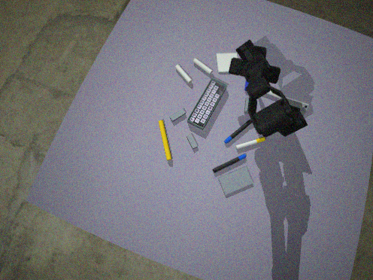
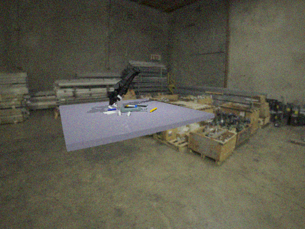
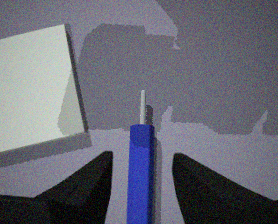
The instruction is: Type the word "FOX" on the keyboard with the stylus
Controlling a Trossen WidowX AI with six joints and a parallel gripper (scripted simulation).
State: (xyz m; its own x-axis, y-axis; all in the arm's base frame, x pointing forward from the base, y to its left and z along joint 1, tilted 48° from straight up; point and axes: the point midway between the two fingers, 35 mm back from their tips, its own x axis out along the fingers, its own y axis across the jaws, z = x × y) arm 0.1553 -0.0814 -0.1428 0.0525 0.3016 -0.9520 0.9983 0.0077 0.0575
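My gripper tip is 50 mm above the blue stylus and 10 mm to the left of it. The rest, counted from my gripper tip: grey block (130 mm to the left, 50 mm below, 30 mm behind); stylus tip (50 mm to the right, 50 mm below); white pad (100 mm ahead, 50 mm to the right, 50 mm below).
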